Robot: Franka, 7 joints.
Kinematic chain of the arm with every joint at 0, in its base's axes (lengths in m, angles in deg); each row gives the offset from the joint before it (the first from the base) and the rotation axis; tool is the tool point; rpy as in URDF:
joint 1: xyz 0 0 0.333 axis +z
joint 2: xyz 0 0 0 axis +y
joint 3: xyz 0 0 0.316 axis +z
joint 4: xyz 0.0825 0 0 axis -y
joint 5: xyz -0.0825 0 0.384 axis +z
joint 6: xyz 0 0 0 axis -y
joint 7: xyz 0.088 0 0 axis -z
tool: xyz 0 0 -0.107 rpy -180 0 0
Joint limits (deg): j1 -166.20..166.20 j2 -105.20..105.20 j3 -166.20..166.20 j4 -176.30..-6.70 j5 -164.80..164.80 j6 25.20..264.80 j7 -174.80..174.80
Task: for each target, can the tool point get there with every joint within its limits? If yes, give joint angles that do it. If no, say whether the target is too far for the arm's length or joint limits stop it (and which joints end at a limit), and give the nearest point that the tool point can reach.
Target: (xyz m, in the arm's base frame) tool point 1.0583 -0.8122 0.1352
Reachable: no: too far | nearest point 0.6732 -0.5167 0.2072 | short by 0.491 m
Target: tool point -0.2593 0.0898 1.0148
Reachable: yes | joints -73.44 -64.53 -26.63 -92.08 -38.60 172.58 -37.20
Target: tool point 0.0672 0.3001 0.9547
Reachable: yes | joints -9.07 -8.73 89.23 -37.08 -52.21 45.62 52.86
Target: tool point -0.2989 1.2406 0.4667
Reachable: no: too far | nearest point -0.1998 0.8295 0.4224 | short by 0.425 m
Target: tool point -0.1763 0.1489 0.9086
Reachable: yes | joints -49.00 -71.47 7.41 -75.23 -44.00 53.39 62.42
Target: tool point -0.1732 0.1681 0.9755
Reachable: yes | joints -109.08 -38.98 -53.15 -68.70 -71.12 241.56 25.02
